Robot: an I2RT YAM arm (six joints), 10 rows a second.
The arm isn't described. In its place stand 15 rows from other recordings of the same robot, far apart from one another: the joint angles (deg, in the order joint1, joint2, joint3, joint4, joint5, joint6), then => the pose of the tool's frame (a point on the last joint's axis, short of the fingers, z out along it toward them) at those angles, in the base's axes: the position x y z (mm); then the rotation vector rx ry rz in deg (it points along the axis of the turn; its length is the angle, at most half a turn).
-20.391, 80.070, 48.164, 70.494, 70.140, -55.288 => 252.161, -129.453, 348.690, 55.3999, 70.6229, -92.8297
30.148, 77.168, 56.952, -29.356, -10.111, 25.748 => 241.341, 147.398, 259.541, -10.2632, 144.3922, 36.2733
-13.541, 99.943, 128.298, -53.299, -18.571, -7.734 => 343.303, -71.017, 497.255, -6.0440, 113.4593, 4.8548
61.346, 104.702, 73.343, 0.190, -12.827, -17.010 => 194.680, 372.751, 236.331, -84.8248, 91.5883, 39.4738
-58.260, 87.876, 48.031, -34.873, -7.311, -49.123 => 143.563, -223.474, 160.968, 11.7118, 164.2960, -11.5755
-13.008, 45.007, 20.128, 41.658, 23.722, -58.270 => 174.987, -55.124, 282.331, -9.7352, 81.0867, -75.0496
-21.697, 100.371, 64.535, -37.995, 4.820, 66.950 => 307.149, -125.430, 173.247, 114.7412, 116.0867, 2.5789
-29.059, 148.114, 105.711, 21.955, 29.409, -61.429 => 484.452, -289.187, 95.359, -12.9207, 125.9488, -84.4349
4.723, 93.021, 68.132, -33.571, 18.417, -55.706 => 337.566, 16.604, 236.596, -71.4755, 136.7596, -41.2930
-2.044, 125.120, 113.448, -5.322, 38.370, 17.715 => 520.289, -40.681, 308.848, 43.0126, 95.1779, -24.6600
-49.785, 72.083, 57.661, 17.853, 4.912, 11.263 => 191.549, -231.268, 368.339, 48.2665, 73.9518, -34.4695
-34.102, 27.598, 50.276, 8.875, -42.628, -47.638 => 75.075, -21.717, 438.054, -46.4888, 52.2481, -50.1720
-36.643, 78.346, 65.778, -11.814, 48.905, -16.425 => 230.772, -205.092, 337.102, 54.3904, 109.3407, -81.4266
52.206, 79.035, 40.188, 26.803, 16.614, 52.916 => 194.320, 233.960, 243.178, 13.4435, 108.0405, 59.8674
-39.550, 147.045, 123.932, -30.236, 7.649, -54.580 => 425.423, -357.460, 128.446, -16.8062, 153.5409, -44.4769
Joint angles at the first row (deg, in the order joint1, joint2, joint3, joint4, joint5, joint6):
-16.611 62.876 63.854 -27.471 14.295 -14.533
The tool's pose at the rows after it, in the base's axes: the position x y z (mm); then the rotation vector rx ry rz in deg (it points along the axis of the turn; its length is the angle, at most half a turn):
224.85, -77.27, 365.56, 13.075, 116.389, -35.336
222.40, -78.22, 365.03, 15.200, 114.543, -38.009
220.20, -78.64, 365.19, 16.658, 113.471, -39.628
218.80, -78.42, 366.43, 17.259, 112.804, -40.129
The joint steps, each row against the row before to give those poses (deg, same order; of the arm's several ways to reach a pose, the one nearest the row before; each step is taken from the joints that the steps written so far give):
0.001 -0.953 -0.778 1.289 1.636 0.560
0.000 -0.834 -1.250 2.086 2.712 0.164
-0.003 -0.590 -0.642 0.959 1.744 0.185
0.045 -0.356 -0.120 0.335 0.637 0.154

